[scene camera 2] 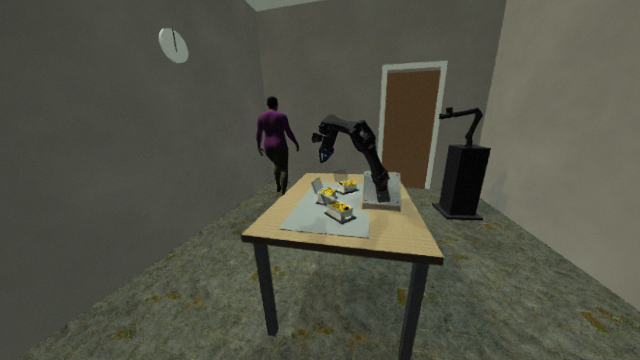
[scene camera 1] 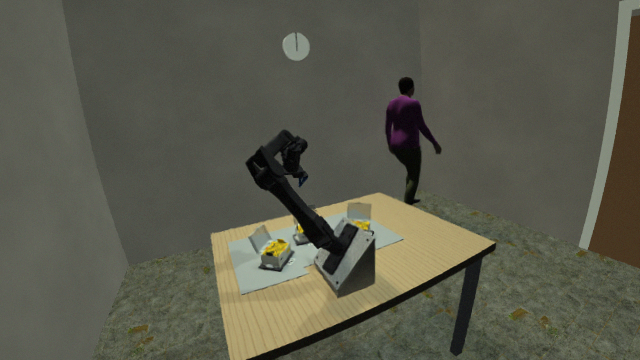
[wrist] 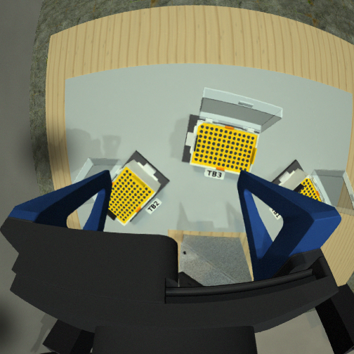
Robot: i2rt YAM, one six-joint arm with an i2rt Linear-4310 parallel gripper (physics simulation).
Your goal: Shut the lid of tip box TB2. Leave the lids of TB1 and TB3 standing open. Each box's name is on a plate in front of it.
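Where they show: gripper, fingertip midpoint: (scene camera 2: 322, 162); arm's base, link origin: (scene camera 2: 381, 187) (scene camera 1: 341, 248).
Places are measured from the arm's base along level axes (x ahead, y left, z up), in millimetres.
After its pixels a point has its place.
Observation:
Tip box TB2 (scene camera 1: 275, 254) (scene camera 2: 340, 212) {x 246, y 252, z -51 mm} (wrist: 131, 192) holds yellow tips; its clear lid (scene camera 1: 260, 238) {x 310, y 219, z -19 mm} (wrist: 100, 164) stands open, partly behind the left finger in the wrist view. Its plate (wrist: 153, 205) reads TB2. Tip box TB3 (scene camera 2: 326, 194) {x 321, y 218, z 29 mm} (wrist: 225, 147) is in the middle, with its lid (wrist: 240, 111) open. Tip box TB1 (scene camera 1: 361, 225) (scene camera 2: 347, 186) {x 206, y -188, z -66 mm} (wrist: 308, 186) is on the right in the wrist view, partly covered by the right finger, with its lid (scene camera 1: 359, 210) {x 260, y -292, z -11 mm} (wrist: 332, 182) open. My gripper (scene camera 1: 301, 180) (scene camera 2: 324, 157) {x 359, y 31, z 161 mm} (wrist: 174, 177) is open and empty, high above the boxes.
The boxes stand on a grey mat (scene camera 1: 245, 280) {x 187, y 341, z -117 mm} (scene camera 2: 305, 225) {x 426, y 295, z -117 mm} (wrist: 125, 95) on the wooden table (scene camera 1: 425, 240) {x -35, y -456, z -120 mm} (scene camera 2: 400, 240) {x -29, y 383, z -120 mm} (wrist: 175, 35). The arm's metal base (scene camera 1: 357, 272) {x -113, y 10, z -38 mm} (scene camera 2: 382, 205) {x -1, y 74, z -91 mm} stands beside the mat. A person in purple (scene camera 1: 404, 122) (scene camera 2: 273, 130) is beyond the table.

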